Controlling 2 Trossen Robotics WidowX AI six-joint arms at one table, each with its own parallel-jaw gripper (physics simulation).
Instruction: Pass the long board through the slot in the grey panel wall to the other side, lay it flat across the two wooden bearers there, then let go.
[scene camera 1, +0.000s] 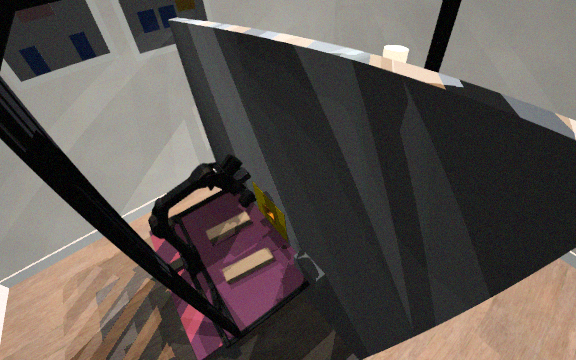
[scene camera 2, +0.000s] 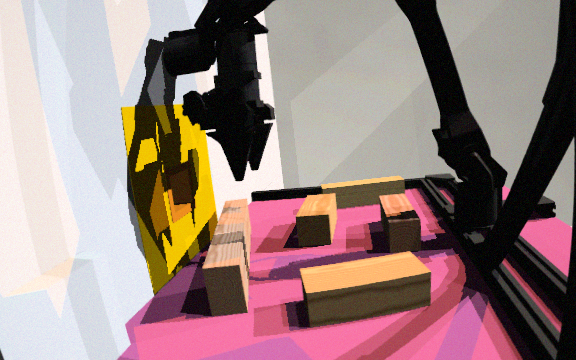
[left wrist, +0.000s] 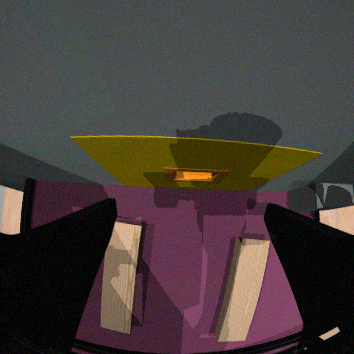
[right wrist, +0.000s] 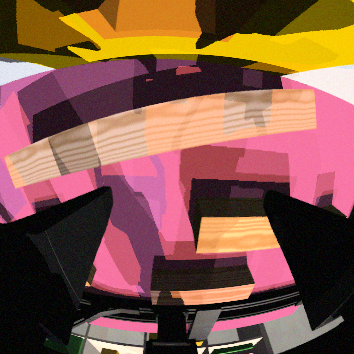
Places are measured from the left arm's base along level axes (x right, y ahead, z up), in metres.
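Pixels of known places: left gripper, fingertip midpoint: (left wrist: 194, 210); right gripper, fingertip midpoint: (scene camera 2: 247, 175) (right wrist: 191, 197); left arm's base, link origin: (scene camera 1: 195, 267); right arm's base, link origin: (scene camera 2: 479, 223) (right wrist: 171, 316).
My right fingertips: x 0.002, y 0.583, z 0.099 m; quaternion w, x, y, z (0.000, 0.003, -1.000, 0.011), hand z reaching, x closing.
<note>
For each thing: its top centre in the pictures, then the offset to it from my right fingertips. "spot": a spot on its surface instead.
- long board, top centre: (right wrist: 142, 131) (scene camera 2: 230, 224) dx +0.034, dy -0.025, dz -0.061 m
- orange-rimmed slot, surface spot: (right wrist: 150, 20) (scene camera 2: 177, 208) spot: dx +0.029, dy -0.105, dz -0.036 m
The long board (scene camera 2: 227, 240) (right wrist: 175, 125) lies on the pink table near the foot of the wall, roughly along it. My right gripper (scene camera 2: 247, 174) (right wrist: 191, 197) is open and empty, above the table near the board. The grey panel wall (scene camera 1: 280, 125) (left wrist: 150, 65) carries a yellow plate (scene camera 1: 262, 197) (scene camera 2: 200, 200) (left wrist: 125, 160) around the orange-rimmed slot (scene camera 2: 181, 213) (left wrist: 220, 175) (right wrist: 150, 20). Beyond it, two wooden bearers (scene camera 1: 228, 228) (scene camera 1: 248, 265) (left wrist: 119, 280) (left wrist: 245, 290) lie apart, side by side. My left gripper (scene camera 1: 245, 197) (left wrist: 194, 210) is open and empty, above the bearers' side near the plate.
On the board's side stand several shorter wooden blocks: two small ones (scene camera 2: 317, 217) (scene camera 2: 400, 220), a larger one (scene camera 2: 367, 287) at the front and one (scene camera 2: 362, 191) at the back edge. Black rails (scene camera 2: 535, 300) run along the right of the table in scene camera 2.
</note>
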